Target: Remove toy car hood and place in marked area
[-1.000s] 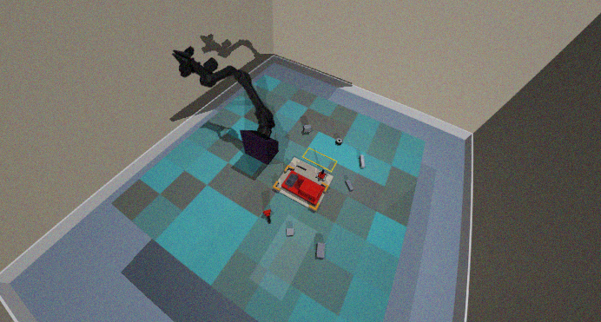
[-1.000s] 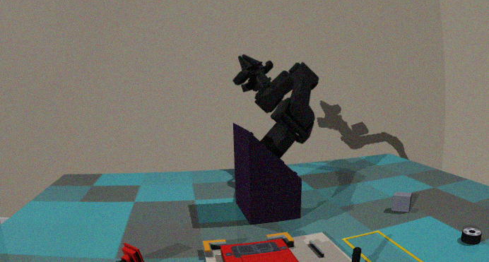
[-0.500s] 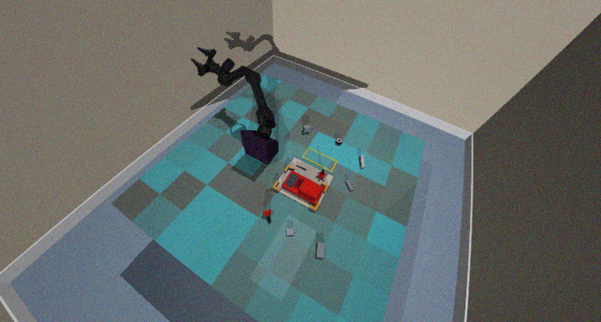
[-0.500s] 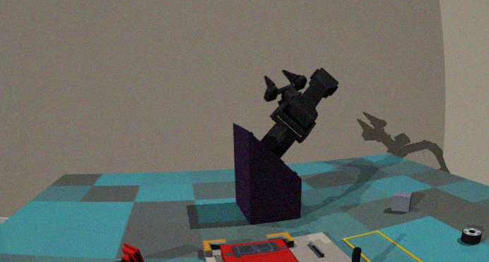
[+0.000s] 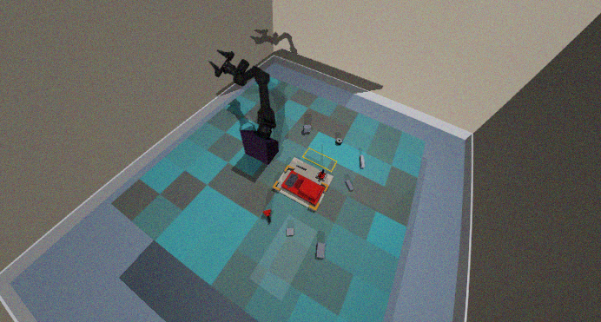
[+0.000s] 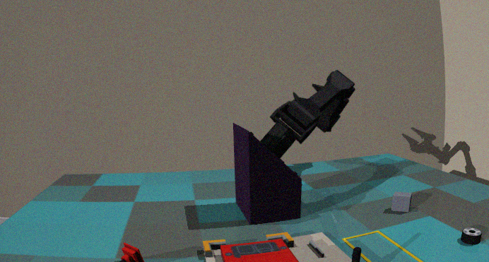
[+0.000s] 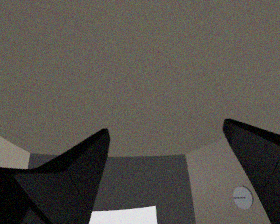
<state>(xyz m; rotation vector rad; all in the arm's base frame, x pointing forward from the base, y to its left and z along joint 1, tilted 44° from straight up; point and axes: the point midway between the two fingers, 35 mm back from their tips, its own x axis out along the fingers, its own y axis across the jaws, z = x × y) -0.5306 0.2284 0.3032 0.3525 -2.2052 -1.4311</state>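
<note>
My gripper tip is 880 mm short of the hood, 490 mm to the left of it and 230 mm above it. Also, from my gripper tip: black wheel (930 mm ahead, 260 mm below, 100 mm to the right).
</note>
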